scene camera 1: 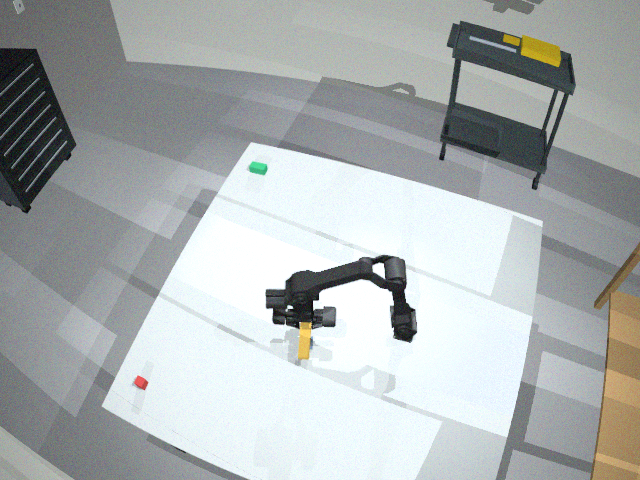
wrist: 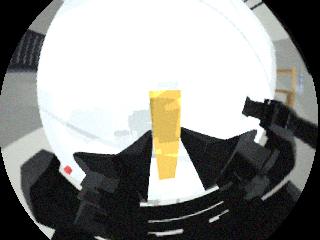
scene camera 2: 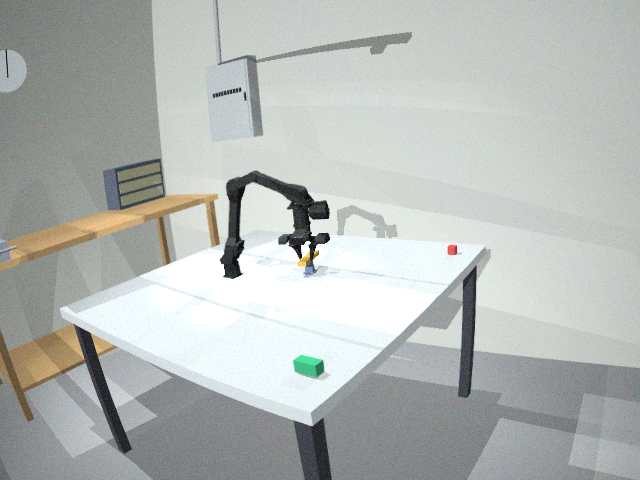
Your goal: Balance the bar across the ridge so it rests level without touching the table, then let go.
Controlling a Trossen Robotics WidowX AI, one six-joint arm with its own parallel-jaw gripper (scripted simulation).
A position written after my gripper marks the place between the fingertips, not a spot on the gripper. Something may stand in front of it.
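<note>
Through scene camera 1 I see my gripper [scene camera 1: 305, 328]. The wrist view gives me a yellow bar [wrist: 165, 106] together with the gripper [wrist: 165, 131], and in scene camera 2 there is the gripper [scene camera 2: 306, 261] once more.
</note>
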